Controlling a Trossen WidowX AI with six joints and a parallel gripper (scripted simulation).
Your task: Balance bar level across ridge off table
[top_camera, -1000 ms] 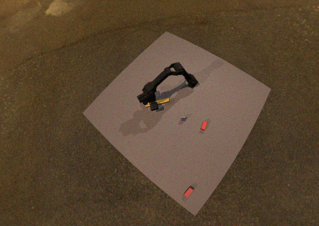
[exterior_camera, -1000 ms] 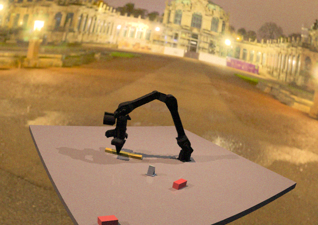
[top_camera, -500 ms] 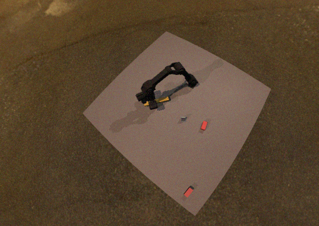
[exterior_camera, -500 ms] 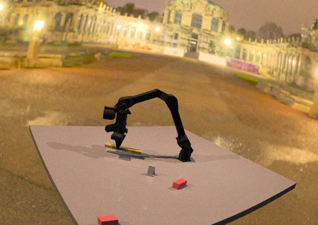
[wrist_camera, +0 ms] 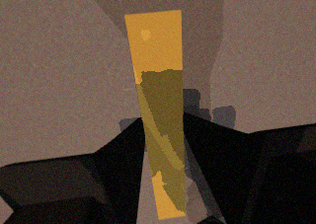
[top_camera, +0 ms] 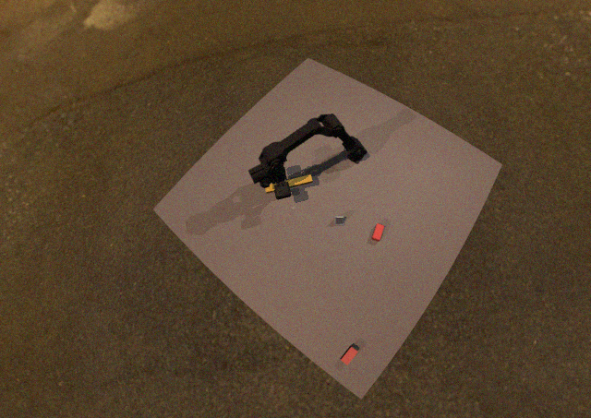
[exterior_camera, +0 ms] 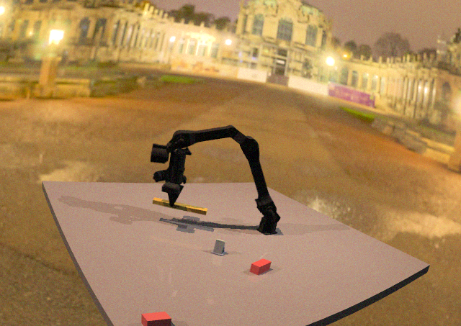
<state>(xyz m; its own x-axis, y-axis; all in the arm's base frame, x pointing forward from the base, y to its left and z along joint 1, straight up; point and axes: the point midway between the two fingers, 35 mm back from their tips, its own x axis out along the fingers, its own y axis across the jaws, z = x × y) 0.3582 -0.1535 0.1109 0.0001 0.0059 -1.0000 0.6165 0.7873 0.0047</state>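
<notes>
Now: gripper tip 2 cm to the right of the long yellow bar and 2 cm past it.
</notes>
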